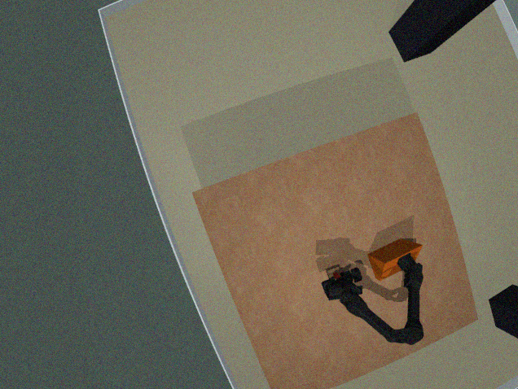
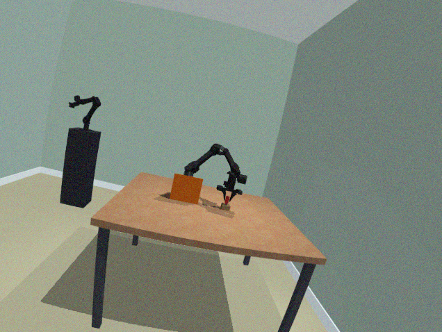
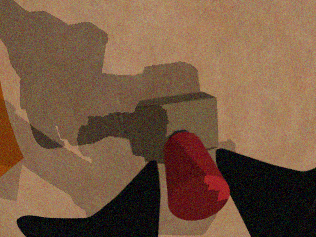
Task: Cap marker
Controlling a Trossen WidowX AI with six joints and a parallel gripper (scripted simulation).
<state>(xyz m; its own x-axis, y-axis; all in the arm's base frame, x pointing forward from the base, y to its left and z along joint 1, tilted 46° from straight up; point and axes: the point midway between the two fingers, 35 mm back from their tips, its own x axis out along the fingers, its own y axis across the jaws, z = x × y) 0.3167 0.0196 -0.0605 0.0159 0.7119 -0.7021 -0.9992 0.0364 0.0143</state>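
Right now my gripper tip is 1 cm below the red marker cap.
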